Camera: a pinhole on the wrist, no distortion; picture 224 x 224 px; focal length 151.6 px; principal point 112.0 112.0 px. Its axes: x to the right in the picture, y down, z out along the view. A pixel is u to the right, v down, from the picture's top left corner.
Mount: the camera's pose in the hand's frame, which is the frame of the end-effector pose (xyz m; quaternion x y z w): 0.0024 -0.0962 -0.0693 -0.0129 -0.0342 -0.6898 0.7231
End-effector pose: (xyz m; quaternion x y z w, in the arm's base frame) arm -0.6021 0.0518 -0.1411 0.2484 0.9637 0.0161 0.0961
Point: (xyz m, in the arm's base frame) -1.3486 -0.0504 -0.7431
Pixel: outside the picture
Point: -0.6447 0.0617 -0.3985
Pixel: 93.1 158.5
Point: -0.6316 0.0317 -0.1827
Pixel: 37.4 149.3
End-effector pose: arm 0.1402 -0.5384 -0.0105 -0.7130 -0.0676 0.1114 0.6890
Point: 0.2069 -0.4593 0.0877
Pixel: 137.6 208.5
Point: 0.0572 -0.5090 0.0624
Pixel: 83.5 17.5
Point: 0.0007 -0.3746 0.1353
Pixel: 147.4 53.1
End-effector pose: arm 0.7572 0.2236 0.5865 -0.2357 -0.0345 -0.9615 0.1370
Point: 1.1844 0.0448 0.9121
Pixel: 13.6 74.4
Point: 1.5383 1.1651 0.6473
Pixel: outside the picture
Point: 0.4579 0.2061 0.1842
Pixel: behind the camera
